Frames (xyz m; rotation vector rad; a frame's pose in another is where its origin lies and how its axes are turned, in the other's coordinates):
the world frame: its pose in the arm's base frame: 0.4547 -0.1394 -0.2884 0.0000 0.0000 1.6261
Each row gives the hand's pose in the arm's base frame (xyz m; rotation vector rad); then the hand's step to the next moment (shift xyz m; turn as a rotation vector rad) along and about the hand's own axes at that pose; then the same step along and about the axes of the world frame.
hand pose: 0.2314 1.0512 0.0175 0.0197 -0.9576 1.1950
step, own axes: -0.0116 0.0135 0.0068 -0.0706 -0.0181 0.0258
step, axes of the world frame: -0.0058 0.0156 -0.0093 -0.0741 0.0085 -0.0204
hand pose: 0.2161 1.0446 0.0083 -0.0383 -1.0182 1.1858
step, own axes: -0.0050 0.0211 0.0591 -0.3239 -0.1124 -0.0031
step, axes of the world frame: -0.0193 0.0564 0.0202 -0.3016 -0.0664 -0.1489
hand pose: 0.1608 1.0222 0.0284 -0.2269 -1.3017 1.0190
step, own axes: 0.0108 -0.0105 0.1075 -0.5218 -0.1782 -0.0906
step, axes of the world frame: -0.0349 0.0910 0.0478 -0.4551 -0.1816 -0.2685
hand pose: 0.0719 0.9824 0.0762 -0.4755 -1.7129 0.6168
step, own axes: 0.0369 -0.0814 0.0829 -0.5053 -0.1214 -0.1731
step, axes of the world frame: -0.0480 0.0909 0.0656 -0.3930 -0.2613 -0.2781
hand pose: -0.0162 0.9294 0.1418 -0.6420 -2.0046 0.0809
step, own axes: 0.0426 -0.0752 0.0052 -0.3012 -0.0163 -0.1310
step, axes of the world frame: -0.0405 0.0529 0.0553 -0.1945 -0.2040 -0.1694
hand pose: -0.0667 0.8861 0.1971 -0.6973 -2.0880 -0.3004
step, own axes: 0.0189 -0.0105 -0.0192 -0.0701 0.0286 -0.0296
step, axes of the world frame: -0.0102 0.0021 0.0270 -0.0196 -0.0671 -0.0414
